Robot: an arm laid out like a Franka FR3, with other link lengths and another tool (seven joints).
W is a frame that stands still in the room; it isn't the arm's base.
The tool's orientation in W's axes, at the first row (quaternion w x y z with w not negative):
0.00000, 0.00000, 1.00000, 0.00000
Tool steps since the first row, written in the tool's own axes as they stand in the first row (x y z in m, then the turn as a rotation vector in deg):
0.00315, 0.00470, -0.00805, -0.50, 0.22, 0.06
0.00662, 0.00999, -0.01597, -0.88, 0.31, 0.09
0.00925, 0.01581, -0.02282, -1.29, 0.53, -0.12
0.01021, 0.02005, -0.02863, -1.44, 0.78, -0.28
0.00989, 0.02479, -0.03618, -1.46, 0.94, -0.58
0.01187, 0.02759, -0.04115, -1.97, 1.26, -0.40
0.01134, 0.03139, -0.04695, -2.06, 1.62, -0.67
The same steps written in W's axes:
-0.00315, 0.00470, 0.00805, 0.50, 0.22, -0.06
-0.00662, 0.00999, 0.01597, 0.88, 0.31, -0.09
-0.00925, 0.01581, 0.02282, 1.29, 0.53, 0.12
-0.01021, 0.02005, 0.02863, 1.44, 0.78, 0.28
-0.00989, 0.02479, 0.03618, 1.46, 0.94, 0.58
-0.01187, 0.02759, 0.04115, 1.97, 1.26, 0.40
-0.01134, 0.03139, 0.04695, 2.06, 1.62, 0.67

